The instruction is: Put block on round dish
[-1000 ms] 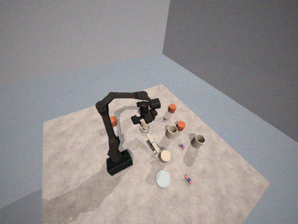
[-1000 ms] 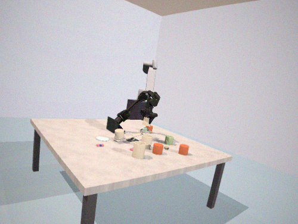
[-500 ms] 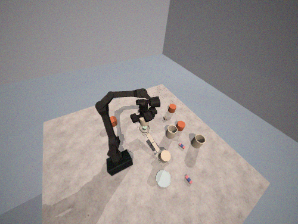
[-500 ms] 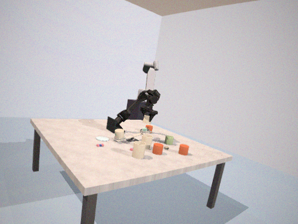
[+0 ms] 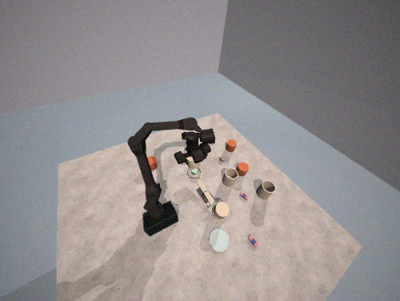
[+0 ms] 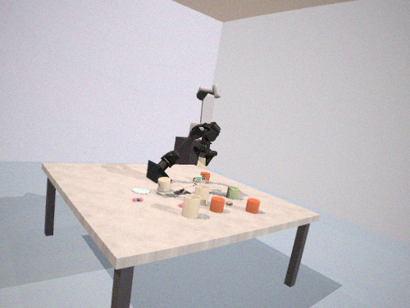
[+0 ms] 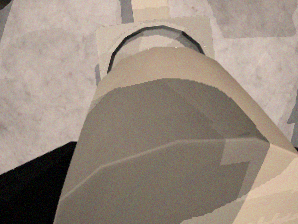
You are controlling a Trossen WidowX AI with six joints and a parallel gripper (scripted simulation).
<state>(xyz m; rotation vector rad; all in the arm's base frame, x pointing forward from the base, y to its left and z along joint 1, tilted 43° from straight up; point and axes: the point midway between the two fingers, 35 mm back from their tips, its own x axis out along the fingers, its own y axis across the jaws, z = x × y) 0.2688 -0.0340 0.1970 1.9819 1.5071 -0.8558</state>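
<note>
Right now my gripper tip is 2 cm to the right of the beige cup and 1 cm below it. The rest, counted from my gripper tip: green cup: 15 cm ahead, 13 cm to the left, 13 cm below; then green block: 8 cm below, 1 cm to the right; then balance: 14 cm to the right, 13 cm below.
</note>
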